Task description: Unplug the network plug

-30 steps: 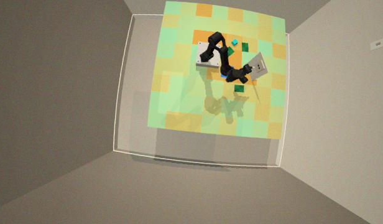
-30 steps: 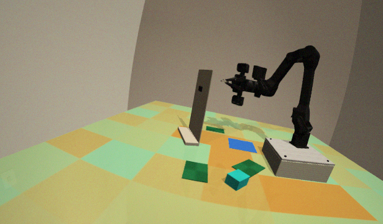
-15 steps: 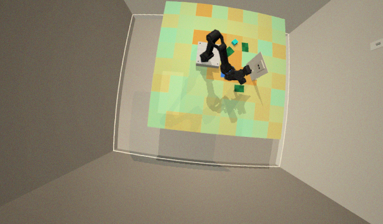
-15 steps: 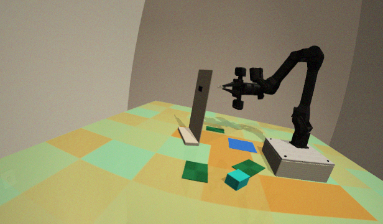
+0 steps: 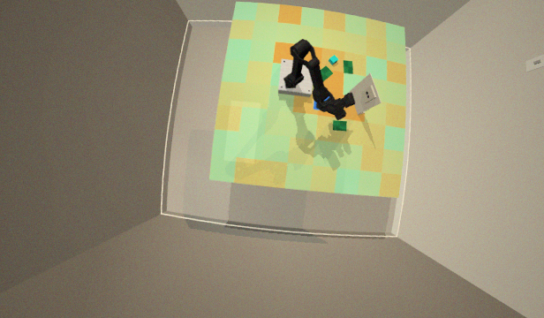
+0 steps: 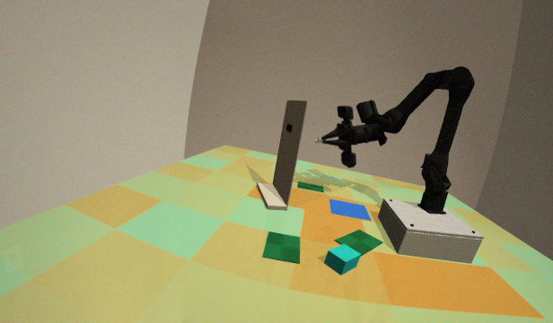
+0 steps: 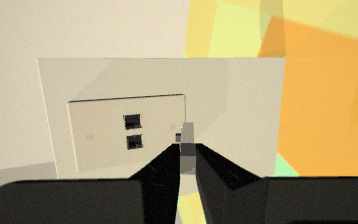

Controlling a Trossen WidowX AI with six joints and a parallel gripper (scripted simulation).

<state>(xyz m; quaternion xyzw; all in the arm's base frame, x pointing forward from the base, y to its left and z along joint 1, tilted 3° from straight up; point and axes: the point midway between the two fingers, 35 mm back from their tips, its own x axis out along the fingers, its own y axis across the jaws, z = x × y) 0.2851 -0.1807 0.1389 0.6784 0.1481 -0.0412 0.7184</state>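
My gripper tip is now 110 mm past the blue marked square, 70 mm to the right of it and 180 mm above it. From my gripper tip the other things lie so: upright beige panel: 110 mm ahead, 50 mm to the left, 50 mm below; then grey network plug: 10 mm ahead.
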